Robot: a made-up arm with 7 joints. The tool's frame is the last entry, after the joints.
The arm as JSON. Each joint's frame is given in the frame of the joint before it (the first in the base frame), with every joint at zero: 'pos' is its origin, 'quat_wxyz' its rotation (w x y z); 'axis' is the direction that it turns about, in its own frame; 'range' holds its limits. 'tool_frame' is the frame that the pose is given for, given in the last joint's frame.
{
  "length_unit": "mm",
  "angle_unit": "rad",
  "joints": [
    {
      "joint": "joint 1",
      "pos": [
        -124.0,
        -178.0,
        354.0
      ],
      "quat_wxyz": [
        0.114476,
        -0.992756,
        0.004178,
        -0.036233
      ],
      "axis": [
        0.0,
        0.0,
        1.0
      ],
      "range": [
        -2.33,
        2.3
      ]
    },
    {
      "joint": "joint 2",
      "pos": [
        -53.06,
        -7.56,
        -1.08
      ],
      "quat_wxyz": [
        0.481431,
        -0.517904,
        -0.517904,
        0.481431
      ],
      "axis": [
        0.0,
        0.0,
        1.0
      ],
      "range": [
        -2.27,
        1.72
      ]
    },
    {
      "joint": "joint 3",
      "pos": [
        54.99,
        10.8,
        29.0
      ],
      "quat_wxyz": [
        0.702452,
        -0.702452,
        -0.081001,
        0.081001
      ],
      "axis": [
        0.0,
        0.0,
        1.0
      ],
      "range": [
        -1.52,
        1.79
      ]
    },
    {
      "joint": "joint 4",
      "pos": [
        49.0,
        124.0,
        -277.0
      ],
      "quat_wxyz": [
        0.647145,
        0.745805,
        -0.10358,
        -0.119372
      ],
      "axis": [
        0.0,
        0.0,
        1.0
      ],
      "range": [
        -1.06,
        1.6
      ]
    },
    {
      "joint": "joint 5",
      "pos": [
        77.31,
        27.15,
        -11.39
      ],
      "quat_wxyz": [
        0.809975,
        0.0,
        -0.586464,
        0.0
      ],
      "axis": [
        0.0,
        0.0,
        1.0
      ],
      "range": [
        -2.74,
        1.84
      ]
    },
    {
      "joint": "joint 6",
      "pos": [
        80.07,
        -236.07,
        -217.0
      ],
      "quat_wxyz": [
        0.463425,
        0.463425,
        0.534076,
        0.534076
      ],
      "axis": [
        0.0,
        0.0,
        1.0
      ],
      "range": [
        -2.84,
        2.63
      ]
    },
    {
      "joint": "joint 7",
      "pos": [
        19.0,
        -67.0,
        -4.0
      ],
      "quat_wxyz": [
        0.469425,
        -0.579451,
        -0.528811,
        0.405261
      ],
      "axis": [
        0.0,
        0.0,
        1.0
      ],
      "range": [
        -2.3,
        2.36
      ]
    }
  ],
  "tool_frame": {
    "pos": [
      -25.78,
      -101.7,
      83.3
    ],
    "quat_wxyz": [
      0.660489,
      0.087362,
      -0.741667,
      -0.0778
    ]
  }
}
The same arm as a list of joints. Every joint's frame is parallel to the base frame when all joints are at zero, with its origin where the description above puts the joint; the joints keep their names.
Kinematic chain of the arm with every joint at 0, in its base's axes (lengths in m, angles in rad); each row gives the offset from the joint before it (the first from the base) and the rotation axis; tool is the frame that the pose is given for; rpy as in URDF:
joint 1: xyz -0.124 -0.178 0.354 axis 0.072897 0.226992 -0.971165
joint 2: xyz -0.053 0.008 -0.001 axis -x
joint 3: xyz -0.029 -0.056 -0.002 axis +z
joint 4: xyz 0.124 -0.049 -0.277 axis -0.94057 0.31209 -0.133896
joint 5: xyz -0.017 -0.077 0.025 axis +y
joint 6: xyz -0.046 -0.217 -0.245 axis -x
joint 7: xyz 0.004 -0.067 0.019 axis 0.230808 0.115404 -0.966131
tool: xyz -0.079 -0.016 -0.107 rpy 1.5708 1.5708 0
Joint limits (rad, base to tool): -2.33..2.3 -2.27..1.72 -1.52..1.79 -1.06..1.6 -2.74..1.84 -2.84..2.63 -2.3..2.36

